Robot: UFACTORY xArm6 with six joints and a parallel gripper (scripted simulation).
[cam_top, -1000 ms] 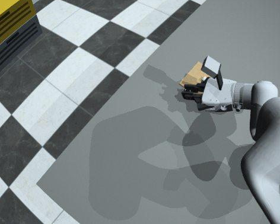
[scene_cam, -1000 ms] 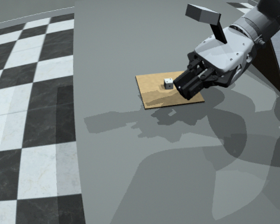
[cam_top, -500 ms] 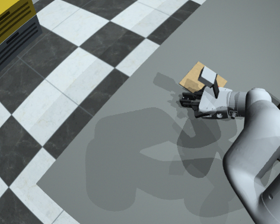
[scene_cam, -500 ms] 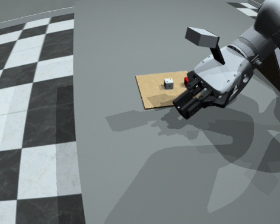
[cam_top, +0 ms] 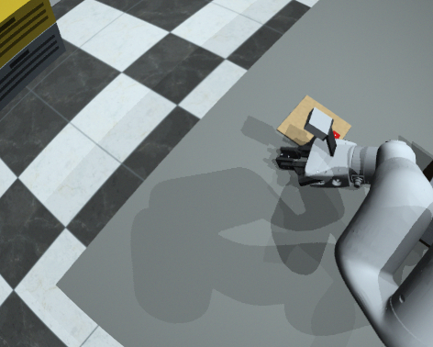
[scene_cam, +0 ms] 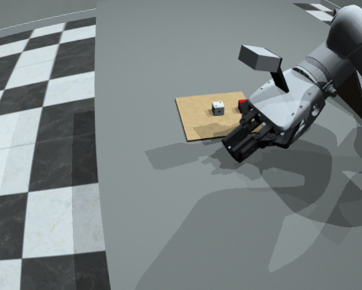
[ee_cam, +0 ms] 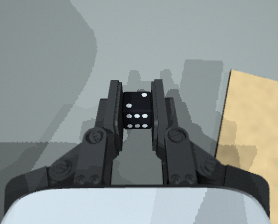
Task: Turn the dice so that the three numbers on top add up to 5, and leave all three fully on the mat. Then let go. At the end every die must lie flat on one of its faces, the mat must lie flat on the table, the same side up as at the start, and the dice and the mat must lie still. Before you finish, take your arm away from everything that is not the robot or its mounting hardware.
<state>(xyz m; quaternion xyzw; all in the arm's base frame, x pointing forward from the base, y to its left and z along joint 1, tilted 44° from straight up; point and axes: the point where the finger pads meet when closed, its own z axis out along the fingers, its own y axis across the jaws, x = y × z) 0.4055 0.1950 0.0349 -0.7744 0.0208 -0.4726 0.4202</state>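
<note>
The black die lies 1 cm ahead of my hand and 1 cm below it. The rest, counted from my hand: red die: 4 cm behind, 14 cm to the right, 2 cm below; then white die: 1 cm ahead, 13 cm to the right, 2 cm below; then tan mat: 1 cm ahead, 13 cm to the right, 4 cm below.
</note>
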